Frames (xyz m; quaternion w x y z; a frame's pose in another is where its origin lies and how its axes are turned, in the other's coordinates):
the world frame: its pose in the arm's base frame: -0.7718 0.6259 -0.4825 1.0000 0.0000 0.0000 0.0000
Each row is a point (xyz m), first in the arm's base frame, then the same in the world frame.
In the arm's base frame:
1: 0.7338 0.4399 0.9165
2: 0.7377 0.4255 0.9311
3: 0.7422 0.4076 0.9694
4: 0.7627 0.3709 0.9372
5: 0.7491 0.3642 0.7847
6: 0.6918 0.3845 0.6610
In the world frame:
1: 1.5056 -0.1860 1.3990
2: 1.5095 -0.2004 1.4136
3: 1.5140 -0.2183 1.4519
4: 1.5345 -0.2550 1.4197
5: 1.5209 -0.2617 1.2672
6: 1.4636 -0.2414 1.1435

